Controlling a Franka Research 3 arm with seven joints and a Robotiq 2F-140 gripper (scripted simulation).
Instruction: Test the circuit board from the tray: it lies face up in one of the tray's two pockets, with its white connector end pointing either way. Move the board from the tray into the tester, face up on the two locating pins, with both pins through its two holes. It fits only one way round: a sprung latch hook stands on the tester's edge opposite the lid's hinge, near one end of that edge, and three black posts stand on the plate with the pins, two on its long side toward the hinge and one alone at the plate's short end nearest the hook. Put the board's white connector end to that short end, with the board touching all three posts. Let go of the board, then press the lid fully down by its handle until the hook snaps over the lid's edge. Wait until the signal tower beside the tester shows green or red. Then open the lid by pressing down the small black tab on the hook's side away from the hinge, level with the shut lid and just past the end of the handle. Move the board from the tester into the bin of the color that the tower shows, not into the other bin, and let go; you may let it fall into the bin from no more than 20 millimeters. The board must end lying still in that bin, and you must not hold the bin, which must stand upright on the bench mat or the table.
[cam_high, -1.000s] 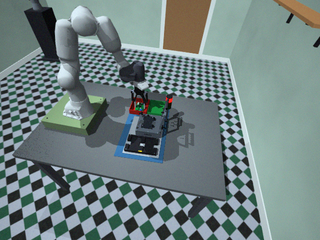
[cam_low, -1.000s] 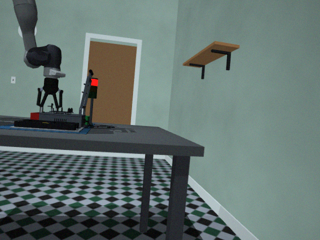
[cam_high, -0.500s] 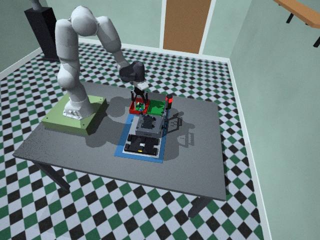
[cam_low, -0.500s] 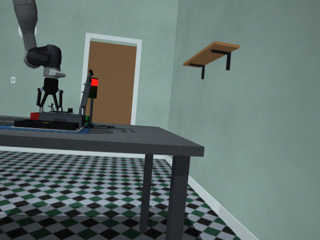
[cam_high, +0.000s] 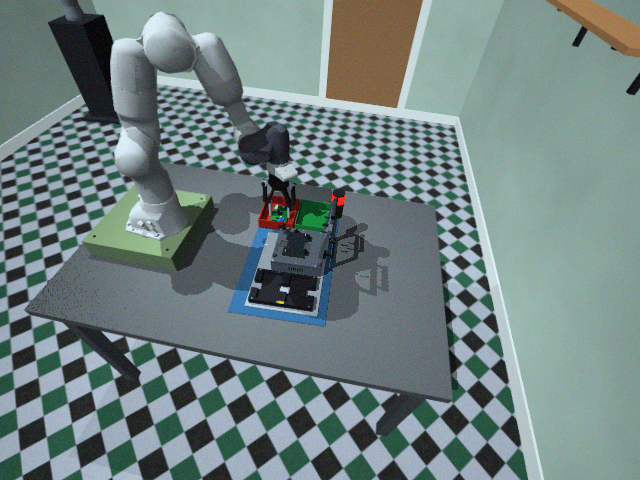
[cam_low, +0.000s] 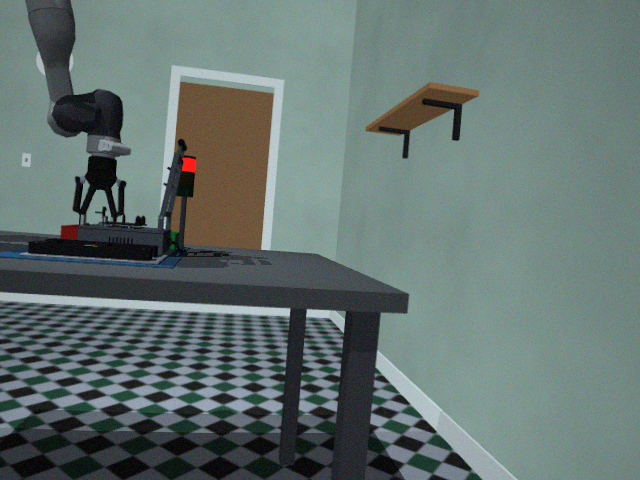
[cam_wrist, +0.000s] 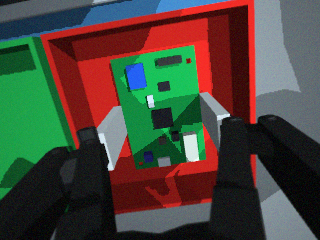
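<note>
Now: the red bin 30 mm below my hand. From my hand the other things lie so: black latch hook (40 mm ahead, 140 mm to the right, 50 mm above); green circuit board (20 mm below); green bin (150 mm ahead, 10 mm to the right, 30 mm below).
</note>
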